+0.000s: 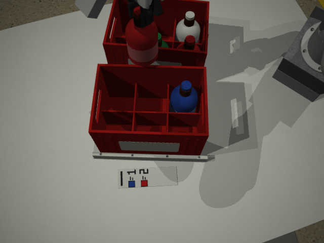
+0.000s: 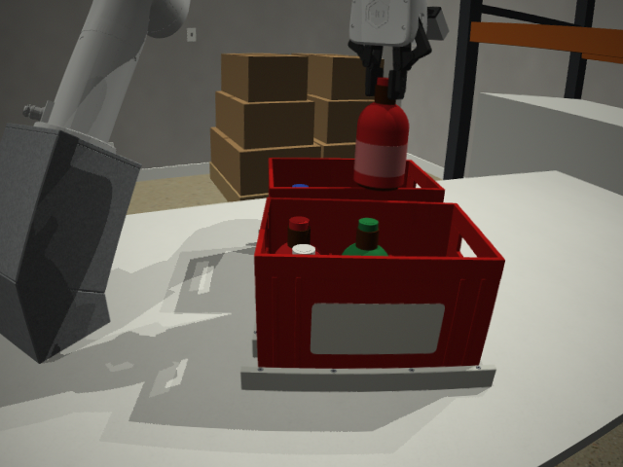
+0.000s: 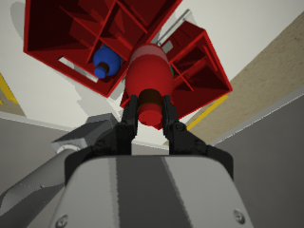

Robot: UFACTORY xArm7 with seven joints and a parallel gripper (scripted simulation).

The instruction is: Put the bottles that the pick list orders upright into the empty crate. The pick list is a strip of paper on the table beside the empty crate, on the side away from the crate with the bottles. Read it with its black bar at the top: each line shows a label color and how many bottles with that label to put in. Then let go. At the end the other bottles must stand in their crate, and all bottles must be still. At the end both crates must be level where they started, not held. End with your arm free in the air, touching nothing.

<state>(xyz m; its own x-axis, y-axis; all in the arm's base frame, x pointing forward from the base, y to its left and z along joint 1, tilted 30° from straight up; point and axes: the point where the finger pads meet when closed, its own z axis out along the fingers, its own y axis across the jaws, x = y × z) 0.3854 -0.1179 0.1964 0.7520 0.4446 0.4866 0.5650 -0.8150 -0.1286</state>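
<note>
Right now my hand is 7 cm above the red bottle. The rest, counted from my hand: green bottle: 25 cm below, 8 cm to the right, 3 cm behind; white bottle: 25 cm below, 15 cm to the right, 13 cm behind; blue bottle: 25 cm below, 10 cm behind, 8 cm to the left.
</note>
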